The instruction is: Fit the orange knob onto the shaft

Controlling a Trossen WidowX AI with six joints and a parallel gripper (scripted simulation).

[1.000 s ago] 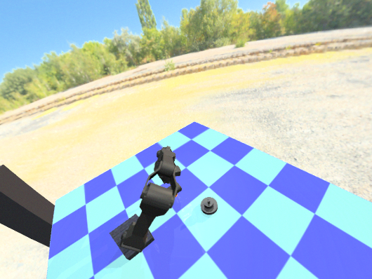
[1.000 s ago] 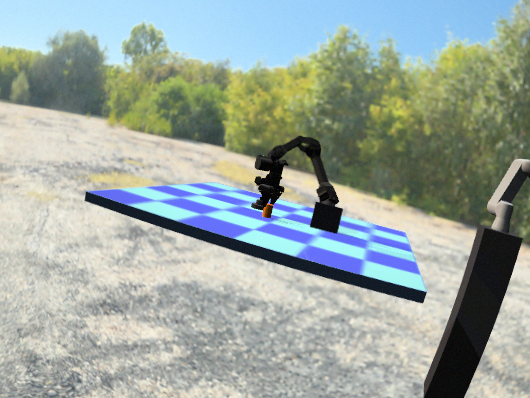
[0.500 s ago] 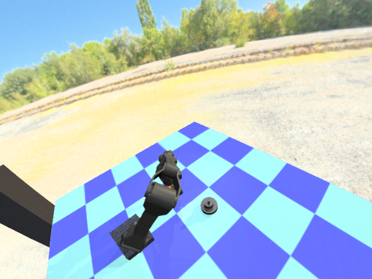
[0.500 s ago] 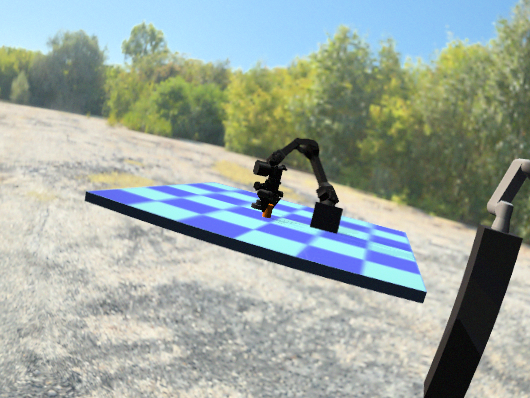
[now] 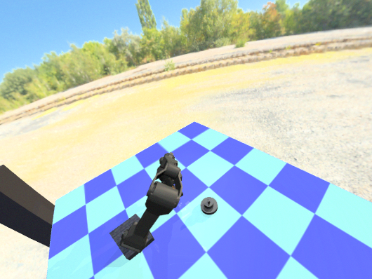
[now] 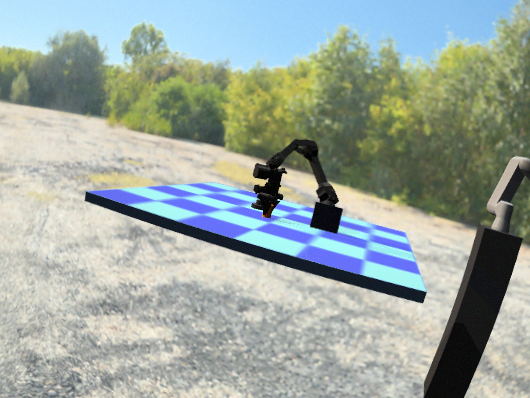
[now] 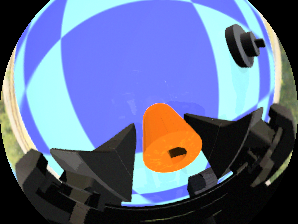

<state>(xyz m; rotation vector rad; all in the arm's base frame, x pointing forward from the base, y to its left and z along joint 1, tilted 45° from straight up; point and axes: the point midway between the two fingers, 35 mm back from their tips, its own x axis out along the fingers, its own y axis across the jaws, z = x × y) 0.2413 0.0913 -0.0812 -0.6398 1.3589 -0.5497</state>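
My gripper tip is 17 cm to the left of the pedestal, 11 cm short of it and 2 cm below it. From my gripper tip the other things lie so: orange knob 2 cm above.
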